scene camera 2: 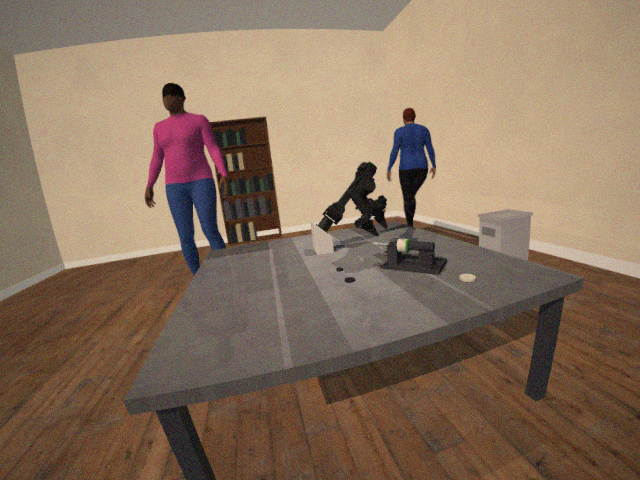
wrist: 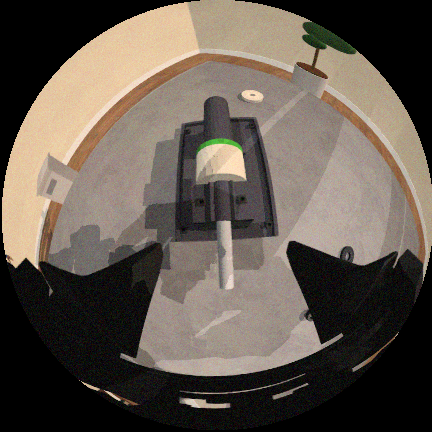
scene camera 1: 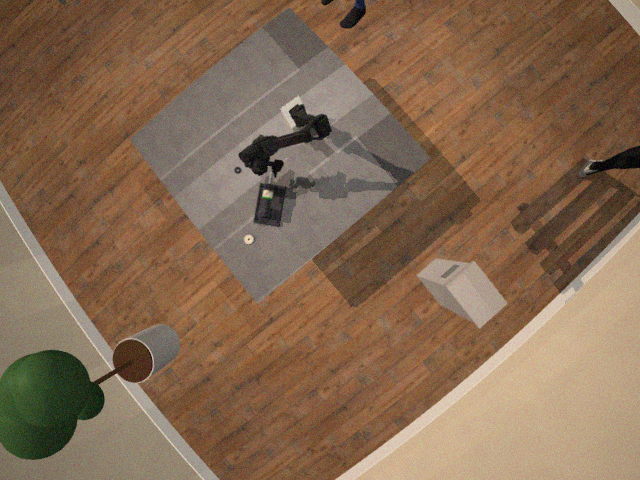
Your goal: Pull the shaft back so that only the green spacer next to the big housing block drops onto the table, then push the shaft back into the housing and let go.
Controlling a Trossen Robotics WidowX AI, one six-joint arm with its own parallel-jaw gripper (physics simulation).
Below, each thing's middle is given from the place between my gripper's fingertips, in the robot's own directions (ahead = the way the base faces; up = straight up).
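There's a grey shaft [wrist: 223, 230] here, and from my hand it's 3 cm ahead, 3 cm to the left and 5 cm below.
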